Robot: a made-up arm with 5 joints. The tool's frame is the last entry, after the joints. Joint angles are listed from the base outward. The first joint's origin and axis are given. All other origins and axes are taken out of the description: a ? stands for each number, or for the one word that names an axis. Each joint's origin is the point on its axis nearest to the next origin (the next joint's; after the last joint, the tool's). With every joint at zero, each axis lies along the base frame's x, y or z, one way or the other. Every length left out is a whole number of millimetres.
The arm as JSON. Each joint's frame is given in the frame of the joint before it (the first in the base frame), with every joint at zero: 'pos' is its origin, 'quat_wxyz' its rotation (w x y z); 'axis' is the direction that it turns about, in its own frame. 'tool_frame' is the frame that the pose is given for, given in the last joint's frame.
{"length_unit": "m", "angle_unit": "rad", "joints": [
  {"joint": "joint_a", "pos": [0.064, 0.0, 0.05], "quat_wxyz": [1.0, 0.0, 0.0, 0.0], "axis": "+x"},
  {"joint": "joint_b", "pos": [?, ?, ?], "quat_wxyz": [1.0, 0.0, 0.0, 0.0], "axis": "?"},
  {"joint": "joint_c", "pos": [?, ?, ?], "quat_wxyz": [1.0, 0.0, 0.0, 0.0], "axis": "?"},
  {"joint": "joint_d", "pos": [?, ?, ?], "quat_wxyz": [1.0, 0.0, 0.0, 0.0], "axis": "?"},
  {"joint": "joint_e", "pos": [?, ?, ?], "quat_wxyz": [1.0, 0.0, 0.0, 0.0], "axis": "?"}
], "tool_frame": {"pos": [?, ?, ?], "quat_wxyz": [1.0, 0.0, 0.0, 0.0]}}
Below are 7 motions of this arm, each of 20 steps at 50 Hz.
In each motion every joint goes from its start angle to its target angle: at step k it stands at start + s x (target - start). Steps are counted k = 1, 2, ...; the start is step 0. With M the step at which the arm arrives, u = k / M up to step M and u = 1 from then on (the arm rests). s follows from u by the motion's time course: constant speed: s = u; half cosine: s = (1 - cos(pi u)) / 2; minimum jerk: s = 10 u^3 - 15 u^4 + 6 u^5.
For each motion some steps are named. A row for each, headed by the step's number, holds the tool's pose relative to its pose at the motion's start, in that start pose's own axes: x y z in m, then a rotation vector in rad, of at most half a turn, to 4 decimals.
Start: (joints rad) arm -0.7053 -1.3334 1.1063 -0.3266 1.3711
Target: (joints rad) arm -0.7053 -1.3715 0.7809 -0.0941 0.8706
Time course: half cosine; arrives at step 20
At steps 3, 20:
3: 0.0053 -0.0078 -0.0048 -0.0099 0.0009 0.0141
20: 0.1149 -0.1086 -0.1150 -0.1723 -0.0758 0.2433

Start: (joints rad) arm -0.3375 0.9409 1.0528 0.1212 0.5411
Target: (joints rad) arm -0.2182 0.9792 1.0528 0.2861 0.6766
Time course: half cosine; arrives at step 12
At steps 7, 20:
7: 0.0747 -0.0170 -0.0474 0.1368 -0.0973 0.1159
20: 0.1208 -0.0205 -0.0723 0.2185 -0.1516 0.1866

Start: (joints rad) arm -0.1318 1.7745 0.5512 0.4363 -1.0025
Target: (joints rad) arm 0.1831 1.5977 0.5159 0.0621 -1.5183
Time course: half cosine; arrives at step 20
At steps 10, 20:
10: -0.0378 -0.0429 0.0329 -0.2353 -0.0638 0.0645
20: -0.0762 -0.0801 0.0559 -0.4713 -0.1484 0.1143

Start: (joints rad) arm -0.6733 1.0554 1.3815 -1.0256 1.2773
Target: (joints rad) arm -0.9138 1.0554 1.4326 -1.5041 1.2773
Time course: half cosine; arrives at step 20
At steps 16, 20:
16: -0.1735 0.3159 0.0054 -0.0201 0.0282 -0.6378
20: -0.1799 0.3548 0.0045 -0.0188 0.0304 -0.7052

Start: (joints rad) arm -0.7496 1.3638 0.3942 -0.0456 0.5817
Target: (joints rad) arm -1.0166 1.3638 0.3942 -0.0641 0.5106
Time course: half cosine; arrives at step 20
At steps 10, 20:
10: -0.0264 0.0332 0.0012 -0.0568 -0.0149 -0.1348
20: -0.0486 0.0703 0.0012 -0.1122 -0.0252 -0.2703

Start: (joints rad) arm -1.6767 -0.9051 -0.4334 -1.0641 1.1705
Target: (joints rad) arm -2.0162 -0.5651 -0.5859 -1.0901 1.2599
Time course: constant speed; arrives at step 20
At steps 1, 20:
1: -0.0079 0.0118 0.0081 -0.0012 0.0084 -0.0207
20: -0.0886 0.2723 0.1021 0.0081 0.0808 -0.4292

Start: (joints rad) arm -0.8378 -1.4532 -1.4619 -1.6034 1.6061
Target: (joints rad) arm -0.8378 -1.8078 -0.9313 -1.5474 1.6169
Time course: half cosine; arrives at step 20
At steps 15, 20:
15: 0.0531 -0.1350 -0.0035 -0.2754 -0.4458 0.1650
20: 0.0707 -0.1609 0.0048 -0.3212 -0.5188 0.2065

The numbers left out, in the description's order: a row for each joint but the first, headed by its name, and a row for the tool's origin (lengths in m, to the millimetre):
joint_b: xyz 0.0 0.102 -0.216, axis +y
joint_c: xyz -0.113 0.0 0.328, axis -x
joint_d: xyz 0.0 -0.168 0.067, axis -y
joint_e: xyz -0.333 0.0 -0.345, axis +x
tool: xyz 0.0 -0.045 -0.102

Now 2 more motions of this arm.
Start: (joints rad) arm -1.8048 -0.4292 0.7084 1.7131 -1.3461
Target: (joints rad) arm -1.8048 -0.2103 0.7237 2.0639 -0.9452
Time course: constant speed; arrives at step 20
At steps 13, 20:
13: 0.0440 0.1493 -0.0024 0.3529 -0.0288 -0.1182
20: 0.0690 0.2276 0.0086 0.5410 -0.0492 -0.1832

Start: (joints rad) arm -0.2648 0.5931 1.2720 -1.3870 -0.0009
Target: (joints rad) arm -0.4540 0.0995 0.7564 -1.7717 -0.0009
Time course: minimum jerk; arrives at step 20
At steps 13, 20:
13: -0.0435 0.1480 -0.1224 0.3687 0.1600 0.2426
20: -0.0333 0.1889 -0.1651 0.4505 0.1688 0.3290

